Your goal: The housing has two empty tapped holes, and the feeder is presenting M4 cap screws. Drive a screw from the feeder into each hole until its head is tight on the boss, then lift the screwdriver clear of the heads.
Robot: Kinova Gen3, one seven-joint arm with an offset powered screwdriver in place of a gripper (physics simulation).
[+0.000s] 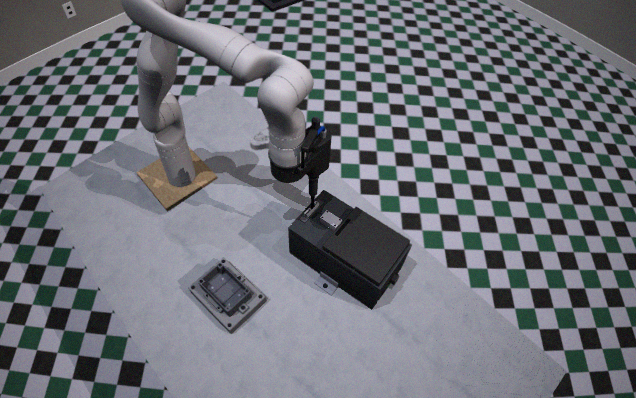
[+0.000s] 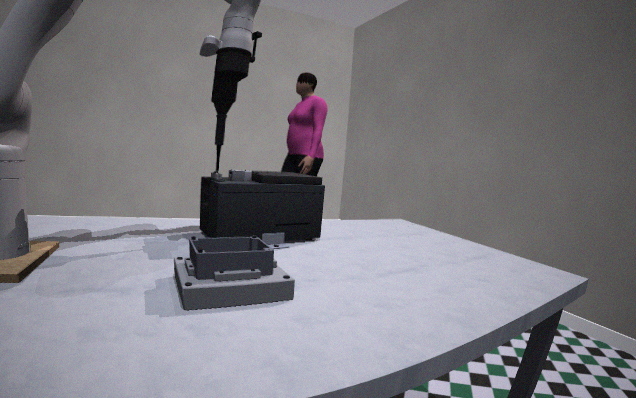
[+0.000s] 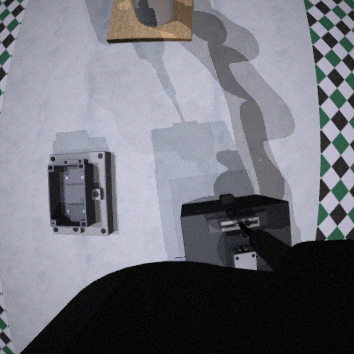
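Observation:
The screwdriver (image 1: 313, 205) (image 2: 217, 172) (image 3: 243, 226) stands nearly upright, its bit tip at the small metal screw rail (image 1: 309, 212) (image 2: 216, 177) (image 3: 229, 224) on top of the black feeder (image 1: 367, 245) (image 2: 265, 210) (image 3: 200, 235). Whether the bit touches or carries a screw is too small to tell. The dark grey open-topped housing (image 1: 226, 289) (image 2: 231, 262) (image 3: 75, 194) sits in a lighter grey fixture plate (image 2: 240, 295) (image 3: 103, 215), well apart from the screwdriver. Its corners show small dark round spots; which are empty holes and which are screw heads I cannot tell.
A light metal block (image 1: 331, 219) (image 2: 240, 175) (image 3: 245, 261) stands beside the rail on the feeder. A bracket (image 1: 326, 284) juts from the feeder's side. The arm stands on a wooden base (image 1: 202, 176) (image 3: 172, 33). A person in pink (image 2: 306, 125) stands behind the table.

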